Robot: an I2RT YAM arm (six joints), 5 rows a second.
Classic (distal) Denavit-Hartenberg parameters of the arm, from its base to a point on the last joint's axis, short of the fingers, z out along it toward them. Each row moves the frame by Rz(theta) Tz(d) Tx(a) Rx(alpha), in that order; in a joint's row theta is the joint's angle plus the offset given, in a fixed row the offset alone. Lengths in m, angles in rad.
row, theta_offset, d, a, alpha
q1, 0, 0.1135, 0.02, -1.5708
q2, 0, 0, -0.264, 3.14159
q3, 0.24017, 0, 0.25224, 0
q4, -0.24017, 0, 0.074, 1.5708
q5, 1.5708, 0, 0, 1.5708
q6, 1.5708, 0.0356, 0, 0
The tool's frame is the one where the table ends.
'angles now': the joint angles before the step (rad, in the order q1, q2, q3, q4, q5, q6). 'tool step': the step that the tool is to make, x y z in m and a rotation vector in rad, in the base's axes. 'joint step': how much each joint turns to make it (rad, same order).
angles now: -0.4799, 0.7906, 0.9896, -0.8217, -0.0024, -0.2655
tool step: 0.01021, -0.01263, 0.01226, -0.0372, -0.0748, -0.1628
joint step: -0.0124, 0.0462, 0.0312, 0.0936, 0.1244, 0.0846
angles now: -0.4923, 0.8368, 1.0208, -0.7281, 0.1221, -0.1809
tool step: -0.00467, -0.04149, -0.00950, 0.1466, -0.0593, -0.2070
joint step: -0.2283, 0.0763, -0.0018, 0.0347, -0.1002, 0.1191
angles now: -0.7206, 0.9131, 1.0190, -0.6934, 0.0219, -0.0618
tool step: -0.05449, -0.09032, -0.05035, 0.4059, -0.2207, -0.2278
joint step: -0.5402, 0.2023, -0.0610, 0.0685, -0.4921, 0.1259
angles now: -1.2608, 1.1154, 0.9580, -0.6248, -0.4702, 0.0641
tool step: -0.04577, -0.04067, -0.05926, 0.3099, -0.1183, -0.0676
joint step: -0.2455, 0.2348, -0.0228, -0.0526, -0.2435, -0.0461
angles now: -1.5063, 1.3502, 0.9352, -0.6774, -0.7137, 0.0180
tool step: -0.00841, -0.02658, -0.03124, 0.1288, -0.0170, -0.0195
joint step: -0.0384, 0.1760, 0.0430, -0.0021, -0.0284, -0.0109
